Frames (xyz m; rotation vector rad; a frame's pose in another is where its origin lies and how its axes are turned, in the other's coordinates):
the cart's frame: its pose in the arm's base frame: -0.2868 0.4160 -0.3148 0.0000 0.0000 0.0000
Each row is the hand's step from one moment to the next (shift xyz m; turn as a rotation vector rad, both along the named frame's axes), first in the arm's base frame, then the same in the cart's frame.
Working: the arm's base frame: its pose in the cart's frame: 0.2868 -0.4160 0.3148 0.0000 0.0000 0.0000

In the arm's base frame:
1: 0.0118 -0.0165 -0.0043 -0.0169 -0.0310 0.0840
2: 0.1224 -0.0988 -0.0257 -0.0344 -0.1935 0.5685
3: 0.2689 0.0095 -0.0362 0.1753 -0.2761 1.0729
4: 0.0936 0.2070 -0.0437 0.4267 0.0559 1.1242
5: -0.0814 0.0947 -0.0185 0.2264 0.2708 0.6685
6: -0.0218 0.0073 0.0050 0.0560 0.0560 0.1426
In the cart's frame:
1: 0.0118 -0.0165 -0.0043 -0.0169 -0.0310 0.0840
2: 0.1224 -0.0988 -0.0257 -0.0344 -0.1935 0.5685
3: 0.2689 0.0095 -0.0362 0.1753 -0.2761 1.0729
4: 0.0936 0.2070 -0.0437 0.4267 0.0559 1.1242
5: -0.0814 0.0947 -0.0185 0.2264 0.2708 0.6685
6: -0.0218 0.0073 0.0050 0.0560 0.0560 0.1426

